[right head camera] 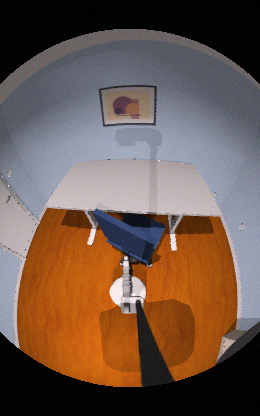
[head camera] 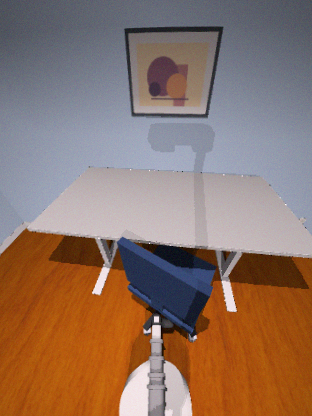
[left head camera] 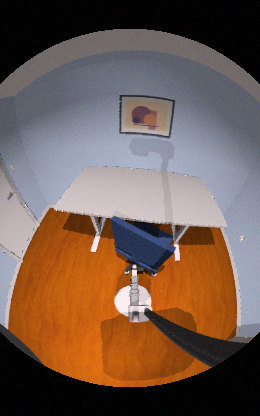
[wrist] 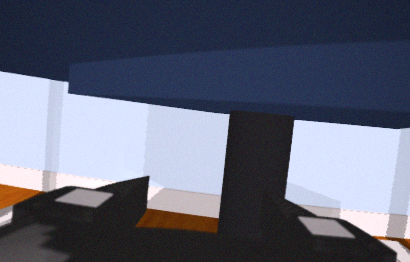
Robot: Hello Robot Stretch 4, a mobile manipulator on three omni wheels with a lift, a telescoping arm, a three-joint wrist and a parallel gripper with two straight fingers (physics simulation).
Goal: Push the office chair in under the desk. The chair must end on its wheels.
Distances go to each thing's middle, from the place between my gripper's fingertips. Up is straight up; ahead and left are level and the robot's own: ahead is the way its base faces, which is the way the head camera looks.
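Labels:
From where my gripper is, it's well below the framed picture [head camera: 171, 70] and a long way short of it too.

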